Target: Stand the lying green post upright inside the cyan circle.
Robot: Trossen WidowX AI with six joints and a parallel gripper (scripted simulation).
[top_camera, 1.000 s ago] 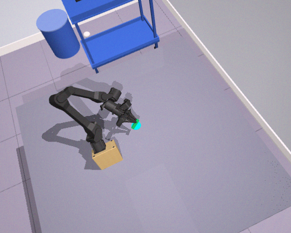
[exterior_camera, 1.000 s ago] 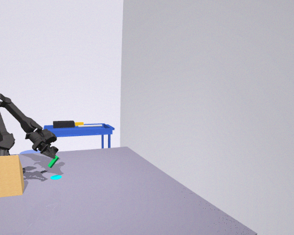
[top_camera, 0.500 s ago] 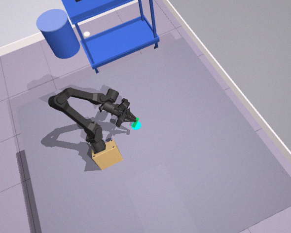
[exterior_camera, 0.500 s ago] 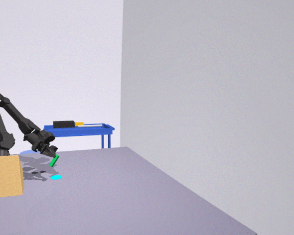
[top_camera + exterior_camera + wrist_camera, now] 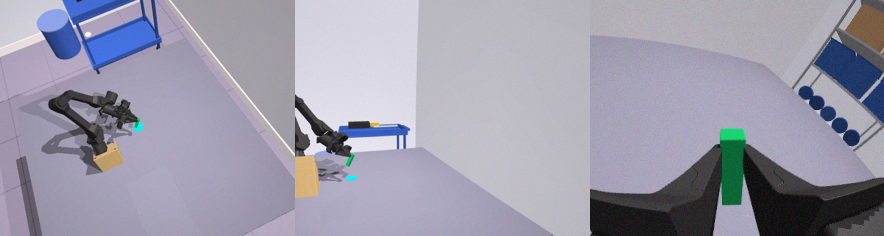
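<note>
My gripper tip is now 1 cm past the cyan circle, 3 cm to the right of it and 13 cm above it. Round my gripper tip: green post (1 cm behind, 2 cm below).
</note>
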